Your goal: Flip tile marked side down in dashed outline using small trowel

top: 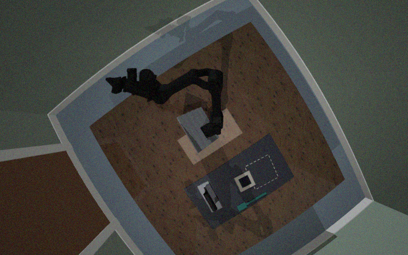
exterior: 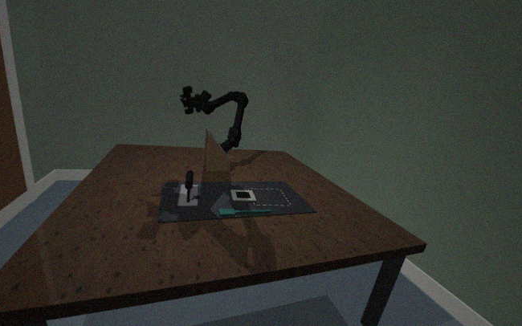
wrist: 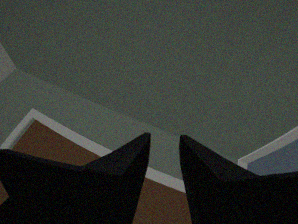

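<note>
My gripper tip is now 820 mm short of the trowel, 50 mm to the right of it and 320 mm above it. Also, from my gripper tip: pale square tile 830 mm ahead, 290 mm to the left, 360 mm below; then teal bar 970 mm ahead, 240 mm to the left, 360 mm below; then dark mat 830 mm ahead, 260 mm to the left, 380 mm below.
</note>
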